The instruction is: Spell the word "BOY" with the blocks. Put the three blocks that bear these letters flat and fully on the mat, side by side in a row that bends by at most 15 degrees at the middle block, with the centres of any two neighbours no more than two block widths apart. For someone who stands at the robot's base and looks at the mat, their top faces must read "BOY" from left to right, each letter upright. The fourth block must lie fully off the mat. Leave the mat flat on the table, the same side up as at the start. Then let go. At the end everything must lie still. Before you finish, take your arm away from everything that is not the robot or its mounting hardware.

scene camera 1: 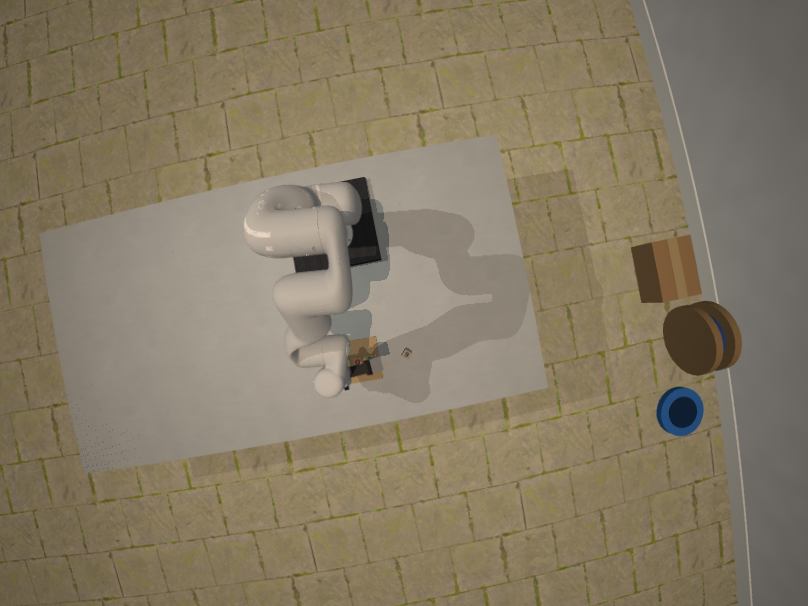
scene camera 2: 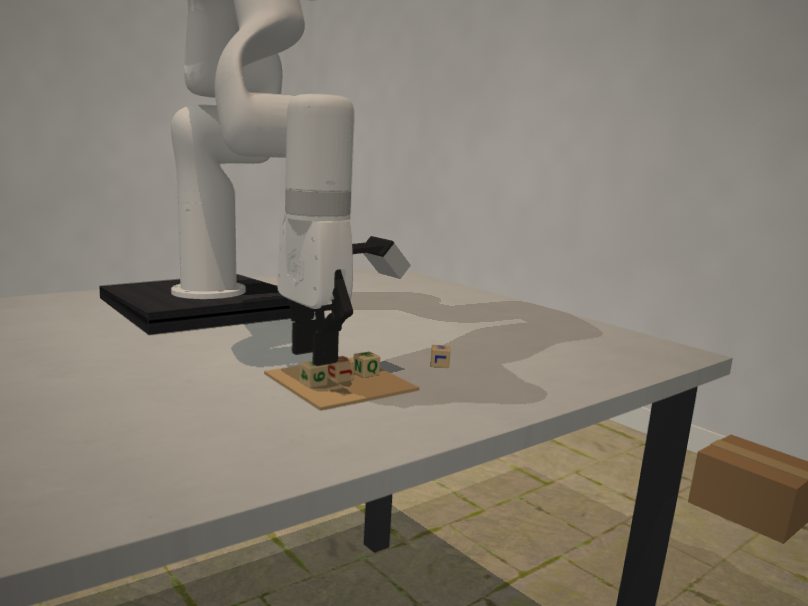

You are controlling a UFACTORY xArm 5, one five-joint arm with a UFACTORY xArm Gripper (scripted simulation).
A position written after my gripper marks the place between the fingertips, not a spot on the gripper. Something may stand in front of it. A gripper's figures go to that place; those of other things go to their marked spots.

Scene:
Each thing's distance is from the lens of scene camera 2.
my gripper [scene camera 2: 314, 358]: 0.82 m
tan mat [scene camera 2: 332, 395]: 0.79 m

